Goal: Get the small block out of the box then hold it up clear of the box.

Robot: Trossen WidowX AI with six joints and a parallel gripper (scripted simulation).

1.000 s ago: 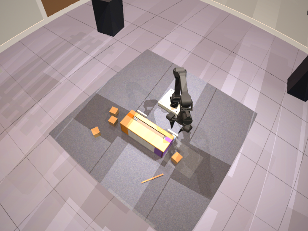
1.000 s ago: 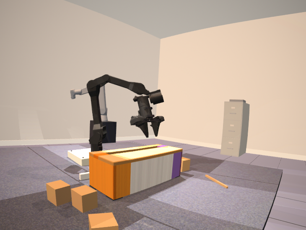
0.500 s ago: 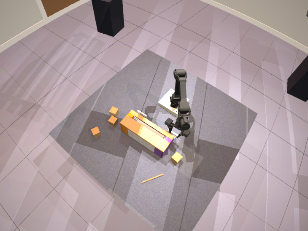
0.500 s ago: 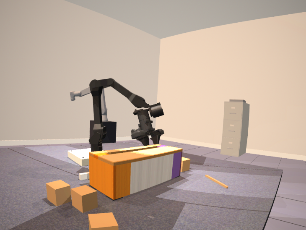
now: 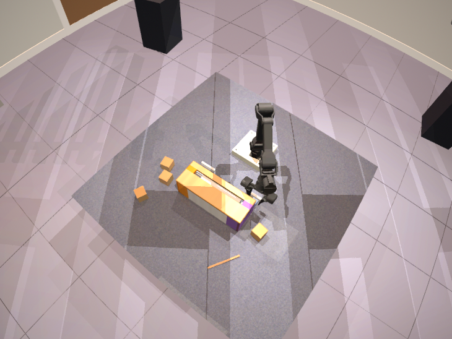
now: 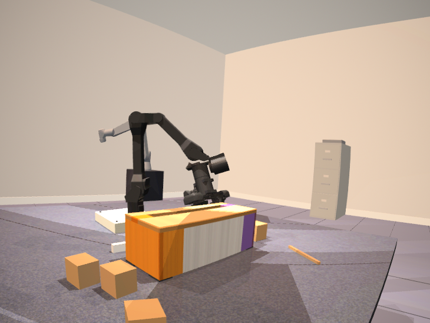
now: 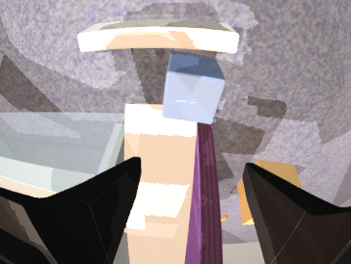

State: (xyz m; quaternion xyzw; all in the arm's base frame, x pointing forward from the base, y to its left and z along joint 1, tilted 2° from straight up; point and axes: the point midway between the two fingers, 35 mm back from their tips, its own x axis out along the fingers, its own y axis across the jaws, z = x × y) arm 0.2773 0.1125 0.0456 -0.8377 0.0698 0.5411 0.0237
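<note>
The pale blue block is 50 mm below my gripper tip and 20 mm behind it. Round my gripper tip: box (180 mm to the right, 20 mm ahead); then thin stick (330 mm ahead, 60 mm below).
</note>
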